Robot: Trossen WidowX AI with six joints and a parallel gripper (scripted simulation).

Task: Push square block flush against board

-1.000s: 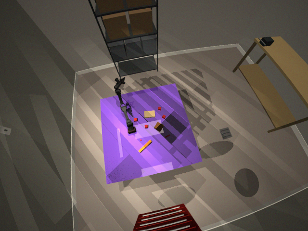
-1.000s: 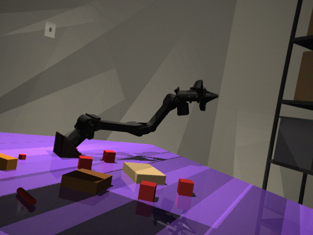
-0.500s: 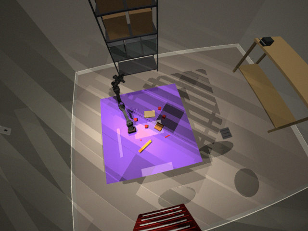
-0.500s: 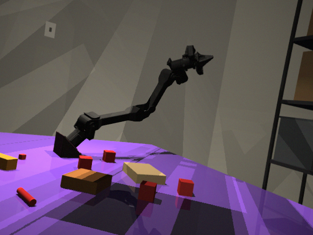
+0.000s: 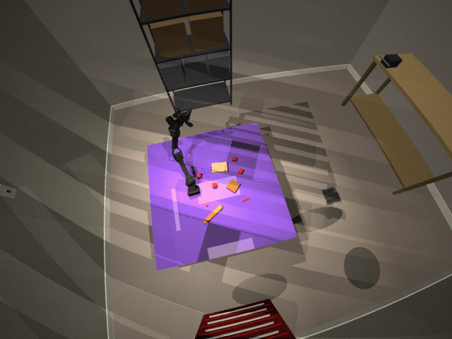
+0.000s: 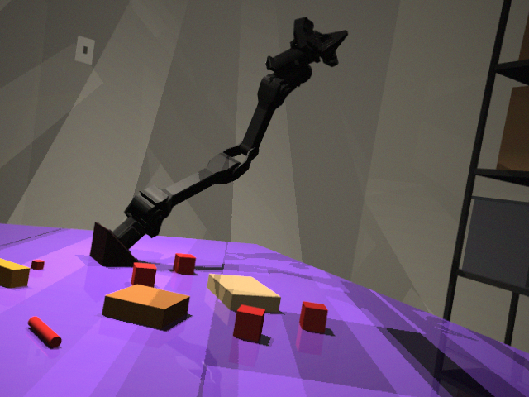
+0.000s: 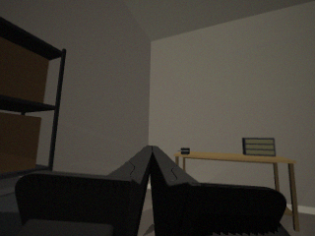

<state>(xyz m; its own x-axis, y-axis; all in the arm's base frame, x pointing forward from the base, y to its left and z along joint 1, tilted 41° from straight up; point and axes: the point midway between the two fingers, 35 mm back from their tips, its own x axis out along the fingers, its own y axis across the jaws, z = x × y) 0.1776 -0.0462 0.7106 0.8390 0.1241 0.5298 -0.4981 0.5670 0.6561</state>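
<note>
Now: gripper tip 25 cm short of the square block, 46 cm to the left of it and 63 cm above it. From my gripper tip the other things lie so: long orange bar (2 cm ahead, 70 cm to the right, 63 cm below); tan board (15 cm ahead, 24 cm to the right, 63 cm below).
</note>
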